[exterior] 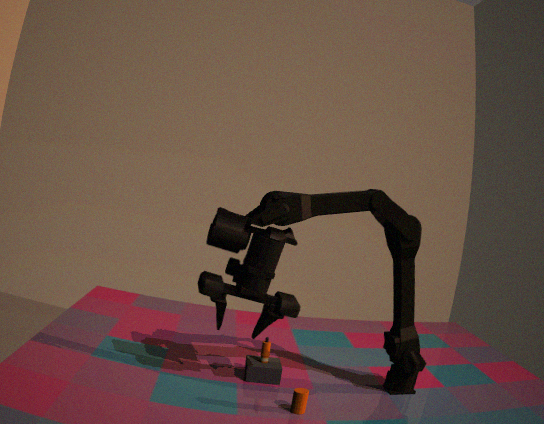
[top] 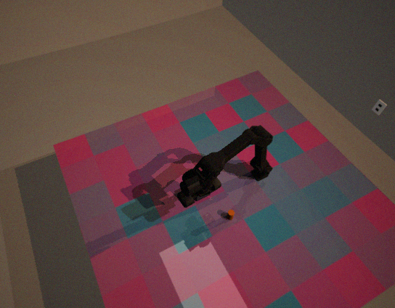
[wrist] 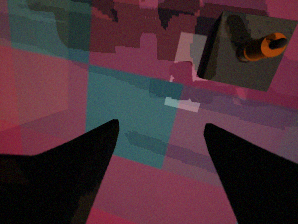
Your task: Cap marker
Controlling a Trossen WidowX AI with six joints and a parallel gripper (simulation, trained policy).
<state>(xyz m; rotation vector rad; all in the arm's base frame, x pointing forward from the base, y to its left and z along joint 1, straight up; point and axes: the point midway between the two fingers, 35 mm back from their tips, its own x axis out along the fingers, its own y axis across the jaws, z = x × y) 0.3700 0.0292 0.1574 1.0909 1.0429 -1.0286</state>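
My gripper tip is now 13 cm past the orange cap, 10 cm to the right of it and 10 cm above it. Also, from my gripper tip: dark grey holder block: 7 cm behind, 8 cm to the right, 10 cm below.
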